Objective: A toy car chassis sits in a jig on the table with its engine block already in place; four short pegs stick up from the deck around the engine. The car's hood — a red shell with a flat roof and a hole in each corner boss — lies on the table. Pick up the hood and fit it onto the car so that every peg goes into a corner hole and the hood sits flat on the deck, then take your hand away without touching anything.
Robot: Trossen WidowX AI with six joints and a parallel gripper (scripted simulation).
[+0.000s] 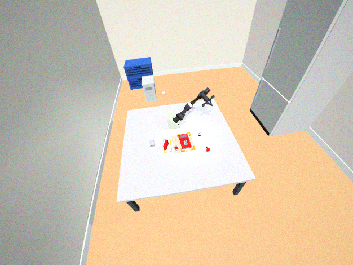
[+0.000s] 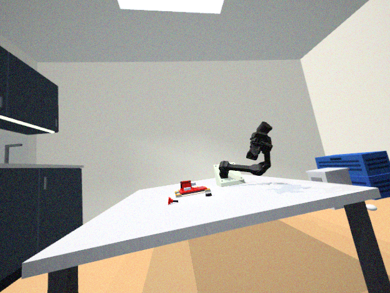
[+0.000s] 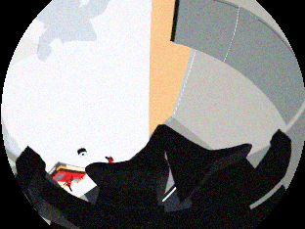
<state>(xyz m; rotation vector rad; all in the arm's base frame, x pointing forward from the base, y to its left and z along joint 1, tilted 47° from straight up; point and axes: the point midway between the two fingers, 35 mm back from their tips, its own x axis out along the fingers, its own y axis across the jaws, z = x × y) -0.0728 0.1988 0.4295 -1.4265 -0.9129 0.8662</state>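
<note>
My gripper tip is 400 mm short of the red hood, 590 mm to the left of it and 170 mm above it. Round my gripper tip: jig 360 mm ahead, 390 mm to the right, 190 mm below; then black wheel 260 mm ahead, 190 mm to the right, 200 mm below.
</note>
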